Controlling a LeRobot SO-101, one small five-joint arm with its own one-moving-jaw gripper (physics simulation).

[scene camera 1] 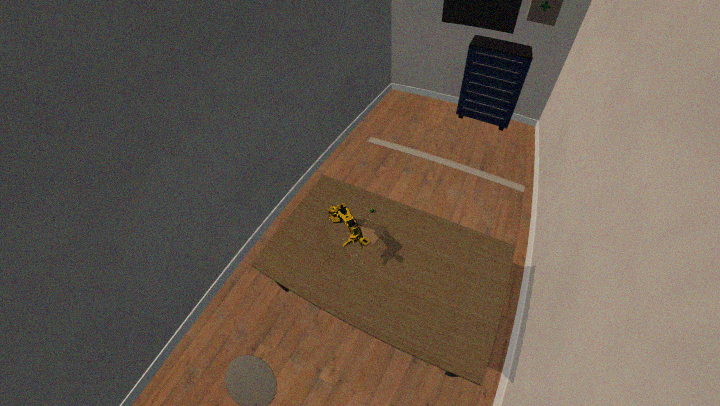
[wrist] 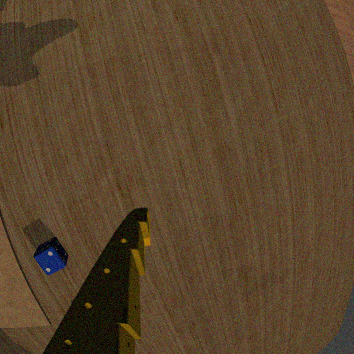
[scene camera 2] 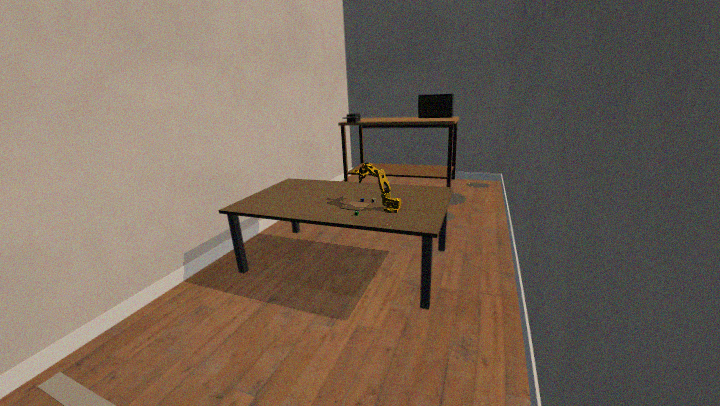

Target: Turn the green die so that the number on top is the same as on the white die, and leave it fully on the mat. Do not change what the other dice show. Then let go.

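Frame: origin at the arm's base, x left, y down, z back, level; centimetres.
Seen in the pictures: end effector, tool point: (scene camera 1: 361,248) (wrist: 148,221) (scene camera 2: 360,182); arm's base, origin of the base link: (scene camera 1: 340,217) (scene camera 2: 389,209).
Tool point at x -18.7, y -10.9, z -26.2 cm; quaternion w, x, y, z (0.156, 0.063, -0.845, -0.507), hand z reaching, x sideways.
Observation:
Pixels of each thing's middle, then the offset from my tool point to it. Level surfaces: height alone.
- green die, body centre: (scene camera 2: 356,213) (scene camera 1: 372,210) dy +9.9, dx +32.3, dz +9.8 cm
- tan mat, body centre: (scene camera 1: 371,231) (scene camera 2: 355,206) dy +10.7, dx +18.1, dz +3.5 cm
- small pale die, body centre: (scene camera 2: 373,200) dy +9.9, dx +6.7, dz +12.0 cm
- blue die, body centre: (wrist: 50,255) (scene camera 2: 362,199) dy +9.9, dx +7.4, dz +3.9 cm
- brown table, its level: dy +10.9 cm
The green die (scene camera 1: 372,210) (scene camera 2: 356,212) sits on the table, apart from the tan mat (scene camera 1: 370,234) (wrist: 11,287); its number is too small to read. A small pale die (scene camera 2: 373,200), seemingly the white one, stands near the arm; its number cannot be read. The blue die (scene camera 2: 362,200) (wrist: 51,257) lies just outside the mat's edge, a two-pip face toward the wrist camera. My gripper (scene camera 1: 356,245) (scene camera 2: 356,177) is fully open and empty, raised above the table, away from the green die. One notched jaw shows in the wrist view.
The yellow arm (scene camera 1: 347,216) (scene camera 2: 384,184) stands on the brown table (scene camera 1: 428,292) (scene camera 2: 282,201), its shadow falling across the table top. The table's edges show in both scene views. A workbench (scene camera 2: 403,120) with a monitor and a dark cabinet (scene camera 1: 494,83) stand farther off.

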